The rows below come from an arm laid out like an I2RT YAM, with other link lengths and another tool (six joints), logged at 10 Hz.
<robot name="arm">
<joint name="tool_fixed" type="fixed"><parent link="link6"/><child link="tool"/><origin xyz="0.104 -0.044 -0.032" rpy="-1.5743 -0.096 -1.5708"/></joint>
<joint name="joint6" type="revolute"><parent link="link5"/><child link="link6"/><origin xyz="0.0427 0 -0.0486"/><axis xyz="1 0 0"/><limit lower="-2.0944" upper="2.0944"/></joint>
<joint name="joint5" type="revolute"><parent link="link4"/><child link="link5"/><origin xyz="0.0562 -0.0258 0.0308"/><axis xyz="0 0 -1"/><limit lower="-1.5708" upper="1.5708"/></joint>
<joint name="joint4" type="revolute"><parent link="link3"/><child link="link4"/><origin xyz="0.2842 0.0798 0.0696"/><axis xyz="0 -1 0"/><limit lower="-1.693" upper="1.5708"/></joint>
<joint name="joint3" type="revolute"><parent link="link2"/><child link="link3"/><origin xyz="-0.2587 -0.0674 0"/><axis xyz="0 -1 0"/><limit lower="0" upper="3.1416"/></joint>
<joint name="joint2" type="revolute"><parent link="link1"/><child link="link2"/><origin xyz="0.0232 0.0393 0.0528"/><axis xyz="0 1 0"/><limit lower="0" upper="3.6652"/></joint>
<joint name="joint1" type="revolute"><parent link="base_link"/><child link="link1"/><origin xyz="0 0 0.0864"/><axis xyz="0 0 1"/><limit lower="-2.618" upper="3.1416"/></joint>
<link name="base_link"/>
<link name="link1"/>
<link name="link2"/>
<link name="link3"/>
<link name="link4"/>
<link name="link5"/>
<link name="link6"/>
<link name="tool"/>
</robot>
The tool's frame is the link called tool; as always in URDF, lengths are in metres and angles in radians.
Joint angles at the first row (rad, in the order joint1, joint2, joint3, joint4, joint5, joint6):
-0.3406 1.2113 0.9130 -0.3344 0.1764 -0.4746
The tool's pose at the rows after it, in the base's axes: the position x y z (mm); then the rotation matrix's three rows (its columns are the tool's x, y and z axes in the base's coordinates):
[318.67, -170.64, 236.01], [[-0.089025, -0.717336, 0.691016], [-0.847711, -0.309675, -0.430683], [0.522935, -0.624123, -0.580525]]
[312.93, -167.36, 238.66], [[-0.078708, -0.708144, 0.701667], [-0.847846, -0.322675, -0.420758], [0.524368, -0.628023, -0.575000]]
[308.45, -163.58, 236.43], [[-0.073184, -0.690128, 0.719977], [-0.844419, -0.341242, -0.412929], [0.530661, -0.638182, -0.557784]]
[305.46, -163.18, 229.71], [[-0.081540, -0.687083, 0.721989], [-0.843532, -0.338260, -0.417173], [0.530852, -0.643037, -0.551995]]
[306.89, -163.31, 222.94], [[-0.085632, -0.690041, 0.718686], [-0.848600, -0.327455, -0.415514], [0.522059, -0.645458, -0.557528]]
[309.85, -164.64, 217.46], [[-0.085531, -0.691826, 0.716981], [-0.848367, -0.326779, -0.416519], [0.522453, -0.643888, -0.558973]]
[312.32, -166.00, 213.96], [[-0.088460, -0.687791, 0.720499], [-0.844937, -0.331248, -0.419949], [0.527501, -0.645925, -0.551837]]
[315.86, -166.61, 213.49], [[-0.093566, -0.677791, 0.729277], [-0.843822, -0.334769, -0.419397], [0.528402, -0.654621, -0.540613]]
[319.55, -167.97, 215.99], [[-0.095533, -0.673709, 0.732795], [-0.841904, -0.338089, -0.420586], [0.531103, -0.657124, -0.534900]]
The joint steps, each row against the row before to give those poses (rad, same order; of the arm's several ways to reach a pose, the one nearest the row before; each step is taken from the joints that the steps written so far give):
-0.0076 -0.0293 -0.0022 -0.0213 -0.0084 -0.0047
-0.0024 -0.0376 -0.0189 -0.0100 -0.0152 -0.0110
0.0008 -0.0414 -0.0442 0.0254 -0.0131 -0.0118
-0.0009 -0.0146 -0.0349 0.0271 0.0026 0.0038
0.0010 0.0126 -0.0105 0.0164 0.0004 0.0117
-0.0001 0.0177 -0.0074 0.0231 0.0014 -0.0001
-0.0005 0.0097 -0.0111 0.0294 0.0016 -0.0039
0.0006 0.0082 -0.0030 0.0252 -0.0030 0.0008
-0.0001 0.0128 0.0127 0.0068 -0.0001 -0.0021

